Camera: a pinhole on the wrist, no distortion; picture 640 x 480 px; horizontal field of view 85.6 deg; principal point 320.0 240.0 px. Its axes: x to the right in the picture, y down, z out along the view. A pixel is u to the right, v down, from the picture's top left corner.
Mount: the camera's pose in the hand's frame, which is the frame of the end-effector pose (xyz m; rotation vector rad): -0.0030 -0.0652 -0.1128 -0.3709 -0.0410 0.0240
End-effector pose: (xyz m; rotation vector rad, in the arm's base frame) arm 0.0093 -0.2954 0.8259 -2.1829 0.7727 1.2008
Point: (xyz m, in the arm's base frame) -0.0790 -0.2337 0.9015
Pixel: 123 251
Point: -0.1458 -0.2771 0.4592
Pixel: 537 292
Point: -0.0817 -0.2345 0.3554
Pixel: 616 236
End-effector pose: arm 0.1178 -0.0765 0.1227 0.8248 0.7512 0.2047
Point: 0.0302 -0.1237 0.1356
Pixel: 20 241
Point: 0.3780 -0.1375 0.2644
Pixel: 412 244
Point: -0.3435 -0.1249 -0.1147
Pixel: behind the camera
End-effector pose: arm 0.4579 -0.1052 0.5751 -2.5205 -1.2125 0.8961
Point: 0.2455 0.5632 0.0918
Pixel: outside the picture
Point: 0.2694 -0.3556 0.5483
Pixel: 30 259
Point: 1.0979 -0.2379 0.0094
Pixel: outside the picture
